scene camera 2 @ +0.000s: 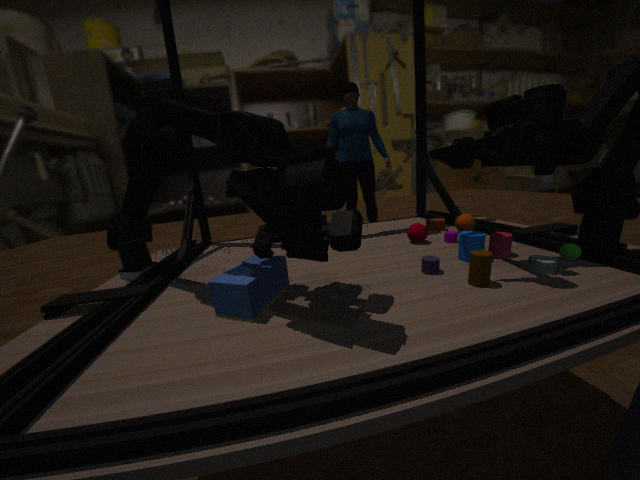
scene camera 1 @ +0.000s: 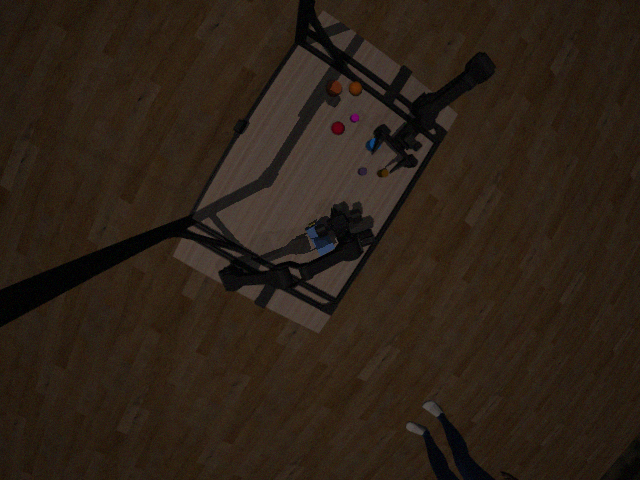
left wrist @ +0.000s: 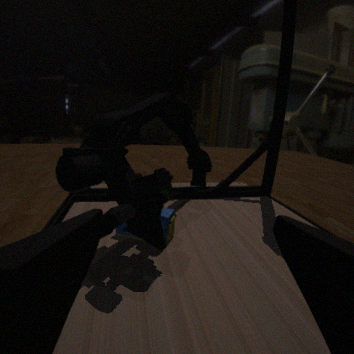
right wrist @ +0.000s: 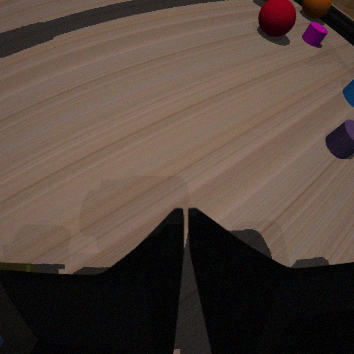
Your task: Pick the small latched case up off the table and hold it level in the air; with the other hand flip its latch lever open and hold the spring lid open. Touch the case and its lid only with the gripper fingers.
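Places are measured from the left arm's base along level axes (x back, y right, z up), in millimetres.
Pixels of known places: left gripper, fingertip midpoint: (scene camera 2: pixel 440 150) (scene camera 1: pixel 381 163) (left wrist: pixel 191 221); right gripper, fingertip midpoint: (scene camera 2: pixel 325 259) (scene camera 1: pixel 332 208) (left wrist: pixel 163 248) (right wrist: pixel 184 215); left arm's base, origin of the base link: (scene camera 2: pixel 597 243); right arm's base, origin of the base link: (scene camera 2: pixel 138 267) (scene camera 1: pixel 231 273) (left wrist: pixel 197 183).
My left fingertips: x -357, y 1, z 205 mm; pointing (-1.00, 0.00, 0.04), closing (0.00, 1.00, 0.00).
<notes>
Ahead of a thing's pixels: the offset from my left fingertips to its top centre. "spot": to the spot under its first point.
The blue case {dy -58, dx -345, dz -164 mm} (scene camera 1: pixel 324 245) (scene camera 2: pixel 235 297) (left wrist: pixel 168 215) rests on the table, upright, its lid looking shut. A small yellow part {spot: dy +7, dx -330, dz -183 mm} (scene camera 1: pixel 310 224) (left wrist: pixel 172 227) shows on one side of it; the latch lever cannot be made out clearly. My right gripper (right wrist: pixel 184 215) (left wrist: pixel 163 248) is shut with its fingertips nearly together and nothing between them. It points down close beside the case, whose edge shows at the lower left of the right wrist view; contact cannot be judged. My left gripper (scene camera 1: pixel 381 162) (left wrist: pixel 191 221) is open and empty, raised over the table far from the case.
A red ball {dy +188, dx +36, dz -170 mm} (scene camera 1: pixel 337 128) (scene camera 2: pixel 417 233) (right wrist: pixel 277 17), a purple cylinder {dy -10, dx -18, dz -196 mm} (scene camera 1: pixel 362 171) (scene camera 2: pixel 430 265) (right wrist: pixel 342 140), an amber cylinder {dy -77, dx +36, dz -169 mm} (scene camera 2: pixel 480 268), a blue cylinder {dy +35, dx +93, dz -167 mm} (scene camera 2: pixel 471 245) and several other small shapes stand near the left arm. Black frame bars edge the table.
</notes>
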